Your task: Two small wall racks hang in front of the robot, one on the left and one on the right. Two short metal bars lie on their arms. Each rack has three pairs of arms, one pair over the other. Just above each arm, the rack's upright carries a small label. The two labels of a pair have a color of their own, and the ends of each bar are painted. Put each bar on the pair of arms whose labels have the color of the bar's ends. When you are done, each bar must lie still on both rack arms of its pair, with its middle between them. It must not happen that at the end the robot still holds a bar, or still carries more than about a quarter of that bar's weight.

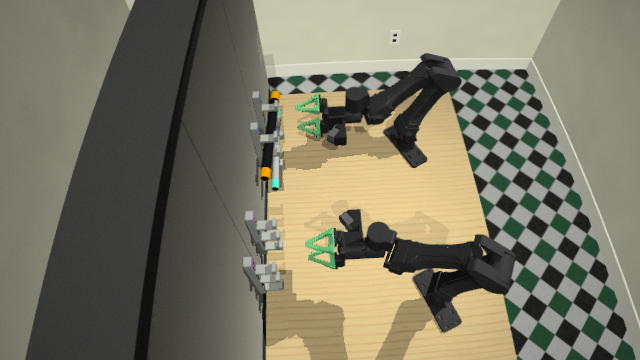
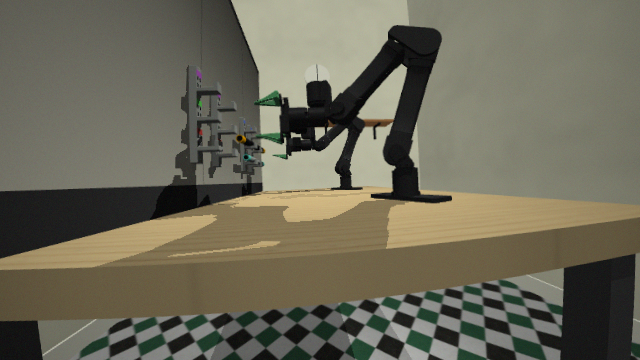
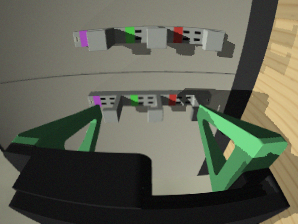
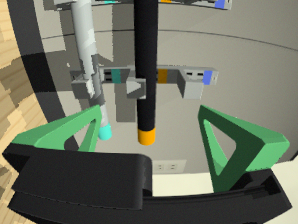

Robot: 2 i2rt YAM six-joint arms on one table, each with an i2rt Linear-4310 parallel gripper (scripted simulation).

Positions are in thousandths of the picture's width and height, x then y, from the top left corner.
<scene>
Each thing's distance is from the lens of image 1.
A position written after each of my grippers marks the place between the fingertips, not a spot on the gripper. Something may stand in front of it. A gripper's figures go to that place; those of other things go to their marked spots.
my left gripper (image 1: 479, 696): 1.07 m
my right gripper (image 1: 463, 326): 1.29 m
</scene>
